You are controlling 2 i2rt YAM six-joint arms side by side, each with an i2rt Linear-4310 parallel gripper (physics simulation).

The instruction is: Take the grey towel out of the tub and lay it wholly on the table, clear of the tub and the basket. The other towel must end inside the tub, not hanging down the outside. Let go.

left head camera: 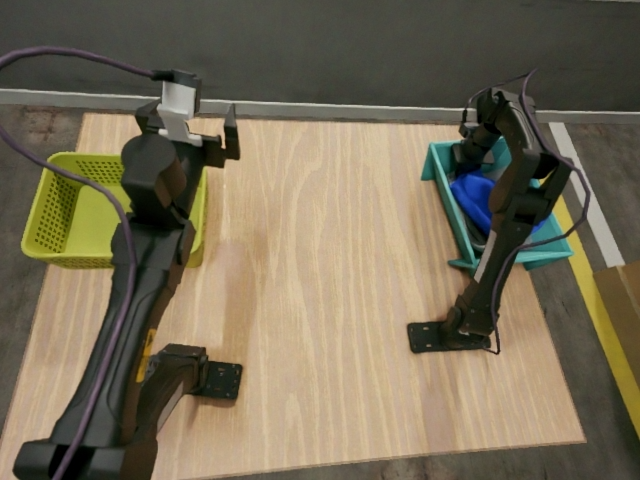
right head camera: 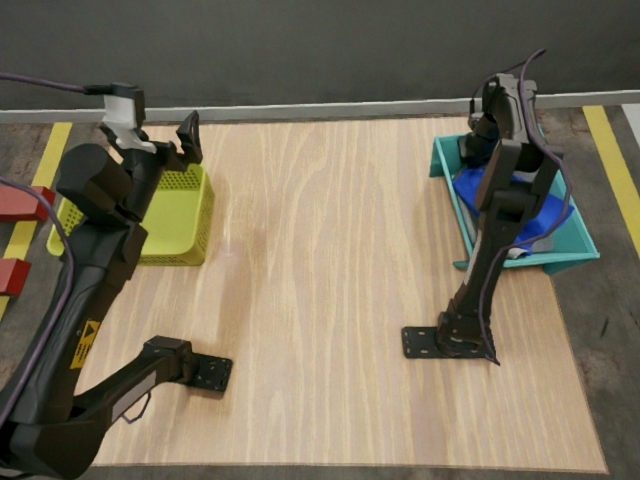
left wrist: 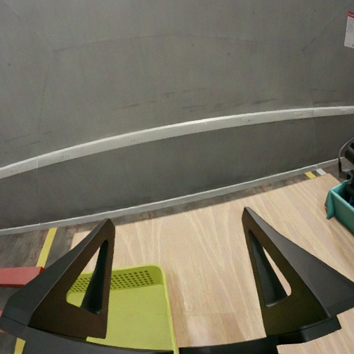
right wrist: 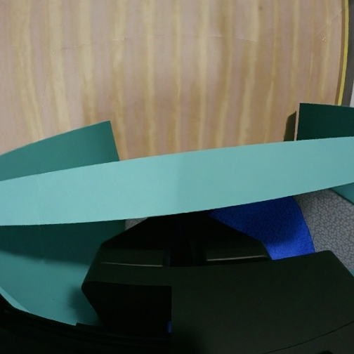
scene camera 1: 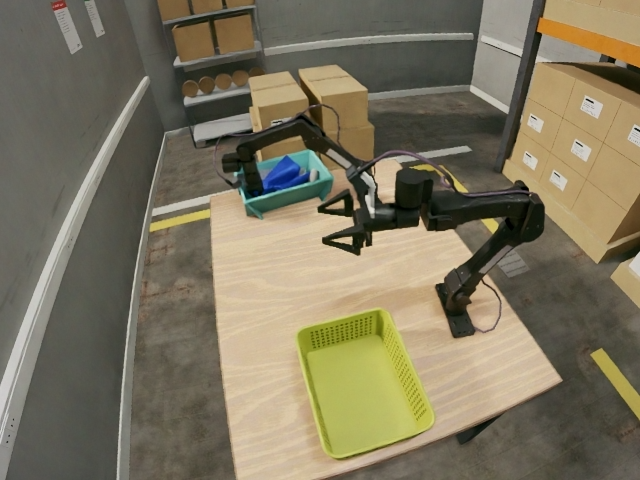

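The teal tub [left head camera: 454, 217] [scene camera 1: 289, 197] [left wrist: 342, 210] [right wrist: 175, 187] stands on the table's far right in both head views. A crumpled blue towel [left head camera: 473, 193] [right head camera: 547, 222] [scene camera 1: 284, 175] [right wrist: 285, 230] lies in it, over the grey towel [right head camera: 541, 243] [right wrist: 332, 227], which shows in patches beside and under the blue one. My right gripper [scene camera 1: 253, 192] [right wrist: 177, 207] is down inside the tub by its wall, its fingers together on a pinch of blue towel; the tips are dark and partly hidden. My left gripper [left head camera: 191, 108] [scene camera 1: 321, 224] [left wrist: 175, 218] is open and empty, high above the table.
A green basket [left head camera: 93, 222] [right head camera: 173, 217] [scene camera 1: 361, 387] [left wrist: 135, 320] stands empty on the left of the table in the head views, partly under my left arm. A grey wall runs behind the table. Cardboard boxes [scene camera 1: 279, 98] stand beyond the tub.
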